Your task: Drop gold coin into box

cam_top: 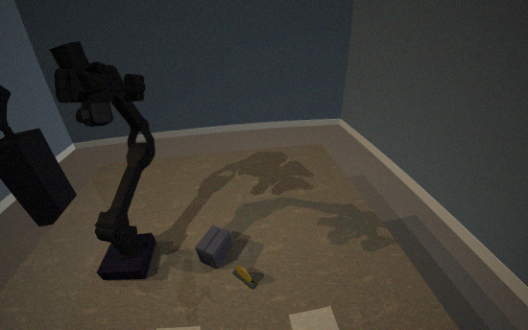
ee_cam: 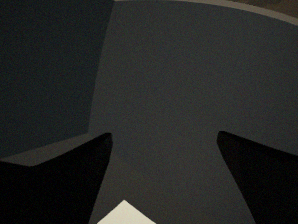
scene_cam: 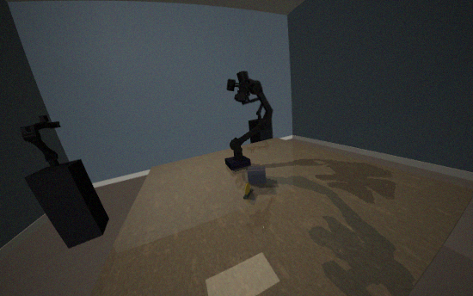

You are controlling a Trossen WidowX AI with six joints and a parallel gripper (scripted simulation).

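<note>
Right now my gripper tip is 480 mm above the gold coin, 160 mm short of it and 140 mm to the left of it.
</note>
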